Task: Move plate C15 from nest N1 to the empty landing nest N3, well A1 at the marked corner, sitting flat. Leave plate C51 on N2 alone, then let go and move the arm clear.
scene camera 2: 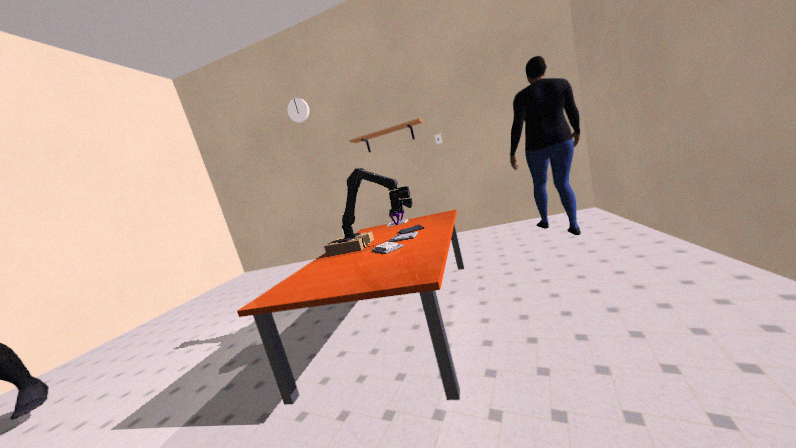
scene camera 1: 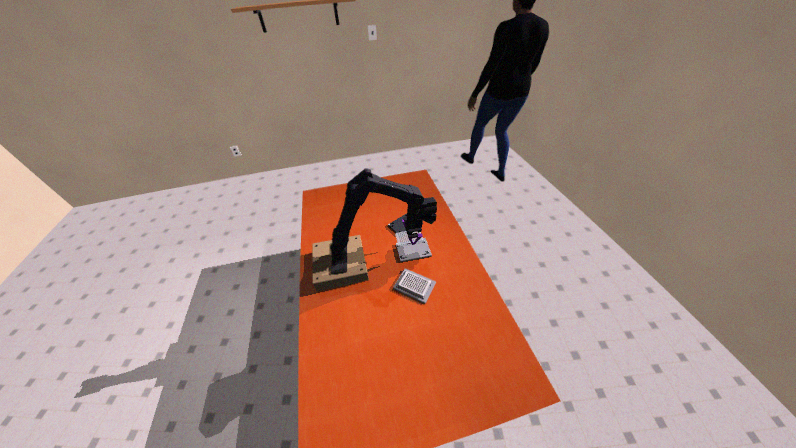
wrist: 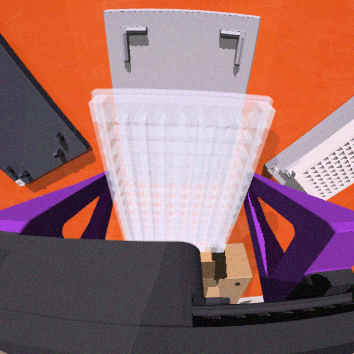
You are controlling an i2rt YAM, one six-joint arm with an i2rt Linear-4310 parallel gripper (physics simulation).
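Clear plate C15 (scene camera 2: 403, 222) (wrist: 182, 160) is held between the purple fingers of my gripper (scene camera 1: 414, 239) (scene camera 2: 396, 219) (wrist: 178, 177), which is shut on its long sides. The plate hangs above the table and in the wrist view overlaps the near part of light grey nest N3 (scene camera 1: 413, 252) (scene camera 2: 404, 236) (wrist: 182, 60). N3's far part shows bare, with two corner brackets. Dark nest N1 (scene camera 1: 396, 225) (scene camera 2: 412, 228) (wrist: 35, 110) is empty where it shows. White plate C51 (scene camera 1: 414, 282) (scene camera 2: 386, 245) (wrist: 337, 167) sits on grey nest N2 (wrist: 310, 132). The A1 marking cannot be made out.
The arm stands on a wooden base block (scene camera 1: 355, 248) (scene camera 2: 342, 245) on the orange table (scene camera 1: 389, 361) (scene camera 2: 356, 278). N1 and N2 flank N3. A person in a black top (scene camera 1: 512, 55) (scene camera 2: 548, 111) stands beyond the table. Another person's dark leg (scene camera 2: 13, 367) shows at the lower left.
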